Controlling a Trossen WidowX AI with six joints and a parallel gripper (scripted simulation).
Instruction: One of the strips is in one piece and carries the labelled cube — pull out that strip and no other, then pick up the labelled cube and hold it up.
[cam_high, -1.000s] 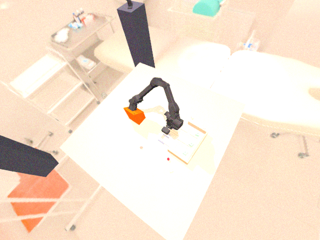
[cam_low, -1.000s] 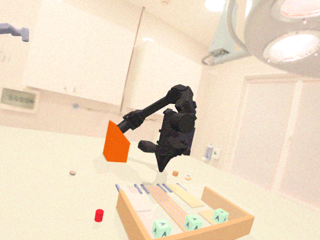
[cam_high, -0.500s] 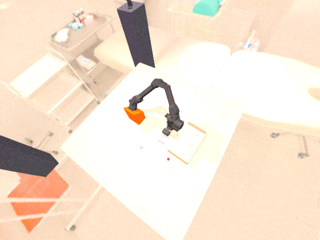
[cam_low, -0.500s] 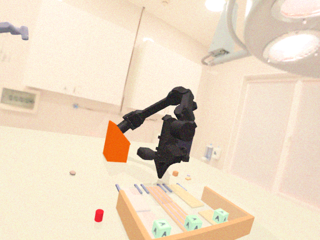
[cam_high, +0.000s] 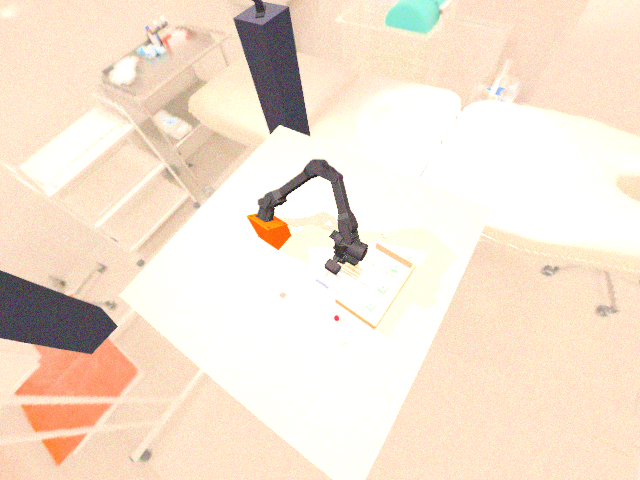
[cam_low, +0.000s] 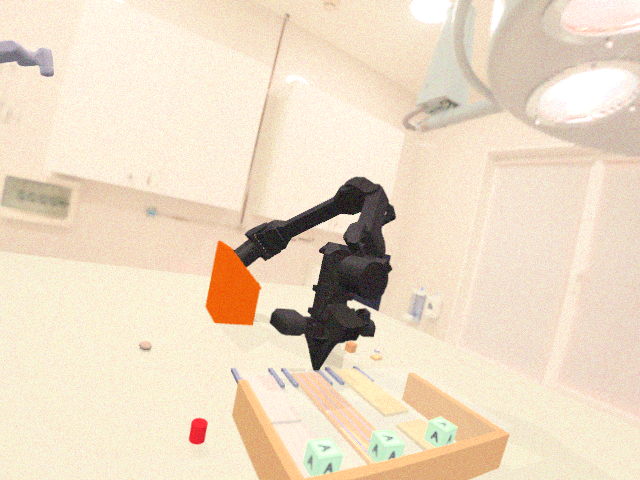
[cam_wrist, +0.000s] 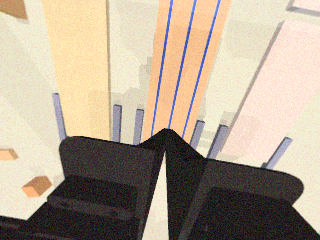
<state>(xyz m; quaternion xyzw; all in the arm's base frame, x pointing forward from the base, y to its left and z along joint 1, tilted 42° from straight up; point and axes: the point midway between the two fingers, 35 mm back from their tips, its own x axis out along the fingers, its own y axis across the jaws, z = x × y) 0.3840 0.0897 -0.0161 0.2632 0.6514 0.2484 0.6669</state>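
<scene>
My gripper tip is 90 mm short of the strip and 20 mm above it. From my gripper tip the other things lie so: red cylinder: 220 mm to the right, 110 mm ahead, 20 mm below; then small orange cube: 180 mm to the left, 140 mm behind, 20 mm below.
</scene>
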